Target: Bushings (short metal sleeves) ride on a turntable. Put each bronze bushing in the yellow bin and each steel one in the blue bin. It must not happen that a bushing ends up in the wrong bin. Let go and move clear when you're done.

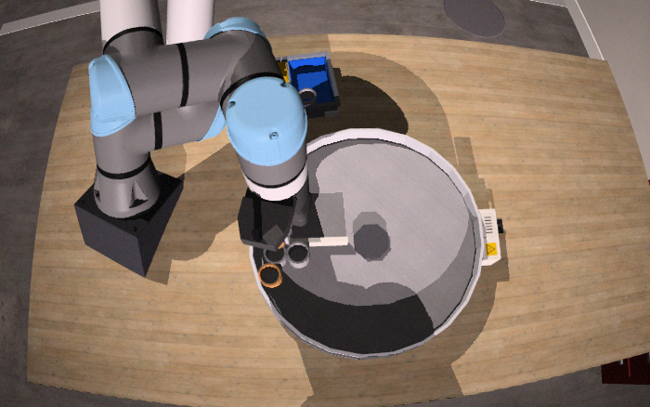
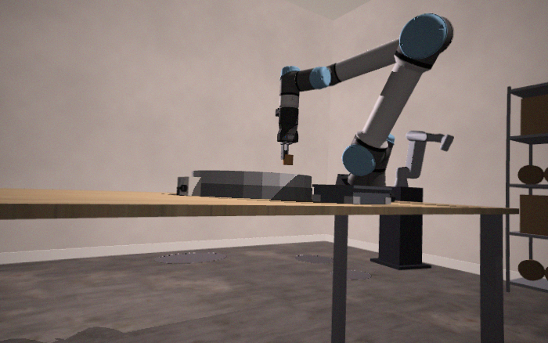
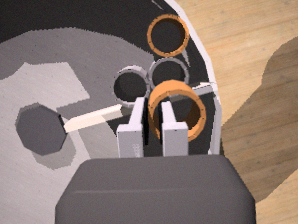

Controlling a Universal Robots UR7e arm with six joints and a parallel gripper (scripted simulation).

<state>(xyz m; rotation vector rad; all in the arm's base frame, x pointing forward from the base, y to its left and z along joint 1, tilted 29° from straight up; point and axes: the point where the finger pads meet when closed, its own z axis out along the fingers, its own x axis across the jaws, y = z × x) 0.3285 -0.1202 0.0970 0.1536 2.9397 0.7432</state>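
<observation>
The bin is 350 mm to the left of my hand, 140 mm below it and 60 mm behind it. Round my hand: turntable: 140 mm ahead, 110 mm below, 40 mm to the left.
</observation>
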